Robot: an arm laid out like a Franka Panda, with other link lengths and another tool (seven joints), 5 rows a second.
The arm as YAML. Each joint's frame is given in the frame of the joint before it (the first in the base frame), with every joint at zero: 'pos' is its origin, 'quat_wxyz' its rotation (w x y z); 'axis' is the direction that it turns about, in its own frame. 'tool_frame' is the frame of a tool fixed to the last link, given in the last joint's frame.
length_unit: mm
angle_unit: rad
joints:
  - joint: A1
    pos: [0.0, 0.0, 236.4]
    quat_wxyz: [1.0, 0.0, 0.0, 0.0]
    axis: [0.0, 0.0, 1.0]
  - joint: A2
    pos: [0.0, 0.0, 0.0]
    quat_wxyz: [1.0, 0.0, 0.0, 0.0]
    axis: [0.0, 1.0, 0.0]
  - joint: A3
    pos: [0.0, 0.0, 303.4]
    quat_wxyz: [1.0, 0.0, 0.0, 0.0]
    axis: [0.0, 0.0, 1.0]
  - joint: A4
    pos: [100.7, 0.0, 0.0]
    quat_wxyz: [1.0, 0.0, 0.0, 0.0]
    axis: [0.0, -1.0, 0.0]
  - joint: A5
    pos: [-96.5, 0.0, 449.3]
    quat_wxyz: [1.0, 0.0, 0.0, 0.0]
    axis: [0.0, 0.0, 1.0]
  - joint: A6
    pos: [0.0, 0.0, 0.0]
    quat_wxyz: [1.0, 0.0, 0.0, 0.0]
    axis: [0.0, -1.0, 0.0]
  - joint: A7
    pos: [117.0, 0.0, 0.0]
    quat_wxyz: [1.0, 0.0, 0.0, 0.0]
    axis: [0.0, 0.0, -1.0]
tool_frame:
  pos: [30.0, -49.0, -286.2]
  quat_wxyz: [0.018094, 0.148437, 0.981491, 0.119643]
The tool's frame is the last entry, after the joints.
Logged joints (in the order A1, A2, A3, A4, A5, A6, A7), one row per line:
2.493 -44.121 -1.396 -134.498 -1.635 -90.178 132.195
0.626 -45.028 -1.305 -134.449 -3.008 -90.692 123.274
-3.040 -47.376 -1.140 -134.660 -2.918 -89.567 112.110
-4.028 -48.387 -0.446 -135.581 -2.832 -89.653 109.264
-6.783 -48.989 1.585 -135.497 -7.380 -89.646 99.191
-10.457 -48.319 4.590 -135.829 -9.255 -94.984 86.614
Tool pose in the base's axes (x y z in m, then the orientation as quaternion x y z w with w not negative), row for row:
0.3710 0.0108 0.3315 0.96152 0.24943 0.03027 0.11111
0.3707 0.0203 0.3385 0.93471 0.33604 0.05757 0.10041
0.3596 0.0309 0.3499 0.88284 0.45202 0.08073 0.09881
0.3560 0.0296 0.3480 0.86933 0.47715 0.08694 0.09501
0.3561 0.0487 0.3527 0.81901 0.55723 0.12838 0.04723
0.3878 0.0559 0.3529 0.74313 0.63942 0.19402 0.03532
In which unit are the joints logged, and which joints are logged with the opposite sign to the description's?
The joints are logged in degrees. Opposite sign: A1, A3, A5, A6.
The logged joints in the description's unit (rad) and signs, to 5 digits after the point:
-0.04351 -0.77006 0.02436 -2.34743 0.02854 1.57390 2.30724
-0.01093 -0.78589 0.02278 -2.34658 0.05250 1.58287 2.15154
0.05306 -0.82687 0.01990 -2.35026 0.05093 1.56324 1.95669
0.07030 -0.84451 0.00778 -2.36633 0.04943 1.56474 1.90702
0.11839 -0.85502 -0.02766 -2.36487 0.12881 1.56462 1.73121
0.18251 -0.84333 -0.08011 -2.37066 0.16153 1.65778 1.51170

